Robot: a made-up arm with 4 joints. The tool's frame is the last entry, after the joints.
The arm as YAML. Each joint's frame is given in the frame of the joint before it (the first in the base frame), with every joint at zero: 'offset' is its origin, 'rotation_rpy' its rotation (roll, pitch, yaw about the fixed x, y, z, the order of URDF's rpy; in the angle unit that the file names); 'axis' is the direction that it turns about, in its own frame. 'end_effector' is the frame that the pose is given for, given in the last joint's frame.
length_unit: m
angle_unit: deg
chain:
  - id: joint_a
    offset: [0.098, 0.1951, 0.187]
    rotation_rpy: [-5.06, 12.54, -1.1]
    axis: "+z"
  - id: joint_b
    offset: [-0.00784, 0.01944, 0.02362]
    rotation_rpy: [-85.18, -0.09, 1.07]
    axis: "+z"
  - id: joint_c
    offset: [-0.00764, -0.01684, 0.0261]
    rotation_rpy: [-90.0, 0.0, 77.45]
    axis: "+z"
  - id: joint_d
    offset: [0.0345, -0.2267, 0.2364]
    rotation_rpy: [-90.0, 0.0, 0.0]
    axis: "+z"
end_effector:
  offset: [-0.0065, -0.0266, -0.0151]
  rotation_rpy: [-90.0, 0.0, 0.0]
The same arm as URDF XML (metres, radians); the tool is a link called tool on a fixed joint. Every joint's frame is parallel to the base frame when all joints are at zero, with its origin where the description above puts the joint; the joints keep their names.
<robot name="arm">
  <joint name="joint_a" type="continuous">
    <parent link="base"/>
    <child link="link1"/>
    <origin xyz="0.098 0.1951 0.187" rpy="0 0 0"/>
    <axis xyz="0.21791 0.084004 0.972347"/>
  </joint>
  <joint name="joint_b" type="continuous">
    <parent link="link1"/>
    <child link="link2"/>
    <origin xyz="-0.0025 0.0215 0.023" rpy="0 0 0"/>
    <axis xyz="0 1 0"/>
  </joint>
  <joint name="joint_c" type="continuous">
    <parent link="link2"/>
    <child link="link3"/>
    <origin xyz="-0.0038 0.0261 0.0181" rpy="0 0 0"/>
    <axis xyz="-1 0 -0.0001"/>
  </joint>
  <joint name="joint_d" type="continuous">
    <parent link="link3"/>
    <child link="link4"/>
    <origin xyz="-0.2364 0.2267 -0.0345" rpy="0 0 0"/>
    <axis xyz="0 -1 0"/>
  </joint>
  <joint name="tool_joint" type="fixed">
    <parent link="link4"/>
    <child link="tool"/>
    <origin xyz="-0.0266 0.0151 0.0065" rpy="-0.0378 1.5707 -0.0378"/>
  </joint>
  <link name="base"/>
  <link name="link1"/>
  <link name="link2"/>
  <link name="link3"/>
  <link name="link4"/>
  <link name="tool"/>
</robot>

